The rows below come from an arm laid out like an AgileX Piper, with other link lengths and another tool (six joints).
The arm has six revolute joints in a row. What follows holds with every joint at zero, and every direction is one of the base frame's.
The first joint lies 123 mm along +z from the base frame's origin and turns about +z.
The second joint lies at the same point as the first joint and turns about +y.
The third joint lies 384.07 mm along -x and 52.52 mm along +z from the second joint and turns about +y.
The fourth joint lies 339.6 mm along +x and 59.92 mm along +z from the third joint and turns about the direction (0.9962, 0, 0.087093).
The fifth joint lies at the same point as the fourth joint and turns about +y.
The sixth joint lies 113.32 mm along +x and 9.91 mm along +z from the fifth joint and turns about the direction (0.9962, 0, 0.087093).
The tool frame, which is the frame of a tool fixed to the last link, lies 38.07 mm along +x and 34 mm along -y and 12.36 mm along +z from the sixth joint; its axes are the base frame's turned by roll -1.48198, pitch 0.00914 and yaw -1.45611 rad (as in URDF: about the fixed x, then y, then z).
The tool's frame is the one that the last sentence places.
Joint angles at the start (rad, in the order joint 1, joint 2, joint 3, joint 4, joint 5, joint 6): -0.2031 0.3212 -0.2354 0.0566 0.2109 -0.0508
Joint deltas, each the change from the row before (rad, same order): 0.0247 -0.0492 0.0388 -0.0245 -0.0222 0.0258; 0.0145 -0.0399 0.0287 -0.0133 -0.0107 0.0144; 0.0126 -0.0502 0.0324 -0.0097 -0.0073 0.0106; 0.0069 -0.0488 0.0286 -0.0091 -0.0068 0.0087; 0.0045 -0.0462 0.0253 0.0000 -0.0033 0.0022; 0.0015 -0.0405 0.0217 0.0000 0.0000 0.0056; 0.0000 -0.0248 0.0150 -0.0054 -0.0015 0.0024; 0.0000 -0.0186 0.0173 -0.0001 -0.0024 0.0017; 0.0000 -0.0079 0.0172 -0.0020 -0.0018 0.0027; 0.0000 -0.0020 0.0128 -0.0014 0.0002 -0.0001
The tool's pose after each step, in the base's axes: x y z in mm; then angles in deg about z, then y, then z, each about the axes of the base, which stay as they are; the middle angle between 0 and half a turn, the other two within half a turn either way. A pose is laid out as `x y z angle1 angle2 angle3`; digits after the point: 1 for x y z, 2 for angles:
131.3 -57.4 292.7 -87.32 99.89 -3.28
126.2 -54.9 285.5 -87.42 98.64 -2.63
119.9 -52.5 277.1 -87.54 97.21 -2.03
114.0 -51.0 270.0 -87.74 95.68 -1.74
108.9 -49.8 263.4 -87.78 94.28 -1.50
104.8 -49.1 257.1 -87.58 93.18 -1.42
102.5 -48.9 252.7 -87.82 92.55 -1.48
101.3 -48.7 246.5 -87.75 92.33 -1.48
101.5 -48.8 239.2 -87.67 92.76 -1.49
102.1 -48.9 233.1 -87.68 93.39 -1.50

